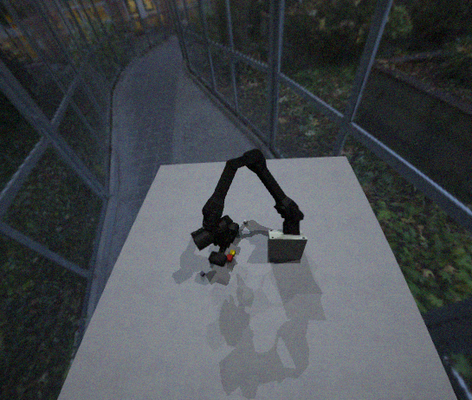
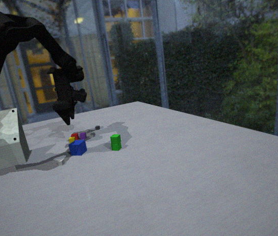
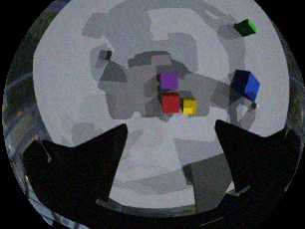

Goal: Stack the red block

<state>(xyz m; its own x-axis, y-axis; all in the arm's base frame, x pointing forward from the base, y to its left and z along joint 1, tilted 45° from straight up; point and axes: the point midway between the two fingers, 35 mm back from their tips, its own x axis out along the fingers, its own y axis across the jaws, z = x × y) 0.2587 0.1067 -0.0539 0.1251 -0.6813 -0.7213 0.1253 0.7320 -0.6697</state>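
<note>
My gripper tip is now 7 cm above the red block. Round my gripper tip: purple block: 4 cm ahead, 1 cm to the right, 7 cm below; small dark cube: 11 cm ahead, 9 cm to the left, 7 cm below; yellow block: 1 cm behind, 3 cm to the right, 7 cm below.
</note>
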